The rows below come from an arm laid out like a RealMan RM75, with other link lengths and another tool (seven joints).
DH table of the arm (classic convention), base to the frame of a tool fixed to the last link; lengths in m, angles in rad. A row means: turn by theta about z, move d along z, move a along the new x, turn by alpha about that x. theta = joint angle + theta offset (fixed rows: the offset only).
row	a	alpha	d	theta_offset
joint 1	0	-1.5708	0.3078	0
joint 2	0	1.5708	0	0
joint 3	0	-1.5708	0.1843	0
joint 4	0	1.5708	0	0
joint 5	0	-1.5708	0.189	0
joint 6	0	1.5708	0	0
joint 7	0.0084	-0.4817	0.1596	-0.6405
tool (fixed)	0	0	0.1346	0
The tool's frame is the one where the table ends.
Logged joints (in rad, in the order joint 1, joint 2, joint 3, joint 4, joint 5, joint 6, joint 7), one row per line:
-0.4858 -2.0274 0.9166 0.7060 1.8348 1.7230 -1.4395
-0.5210 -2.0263 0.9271 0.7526 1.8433 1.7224 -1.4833
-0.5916 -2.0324 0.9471 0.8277 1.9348 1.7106 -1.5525
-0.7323 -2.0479 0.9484 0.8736 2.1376 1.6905 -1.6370
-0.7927 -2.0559 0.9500 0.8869 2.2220 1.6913 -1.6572
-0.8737 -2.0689 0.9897 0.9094 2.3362 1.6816 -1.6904
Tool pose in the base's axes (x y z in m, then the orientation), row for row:
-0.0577 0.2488 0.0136 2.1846 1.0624 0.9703
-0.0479 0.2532 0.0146 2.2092 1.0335 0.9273
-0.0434 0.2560 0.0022 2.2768 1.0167 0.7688
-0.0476 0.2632 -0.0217 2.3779 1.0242 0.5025
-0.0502 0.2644 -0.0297 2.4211 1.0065 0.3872
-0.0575 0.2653 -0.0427 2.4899 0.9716 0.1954
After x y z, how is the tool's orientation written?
As a rotation vector, in radians.
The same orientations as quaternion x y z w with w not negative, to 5 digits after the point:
0.80645 0.39219 0.35819 0.25986
0.81685 0.38214 0.34287 0.26300
0.84185 0.37592 0.28426 0.26301
0.87311 0.37606 0.18451 0.24943
0.88607 0.36836 0.14171 0.24313
0.90446 0.35293 0.07098 0.22881

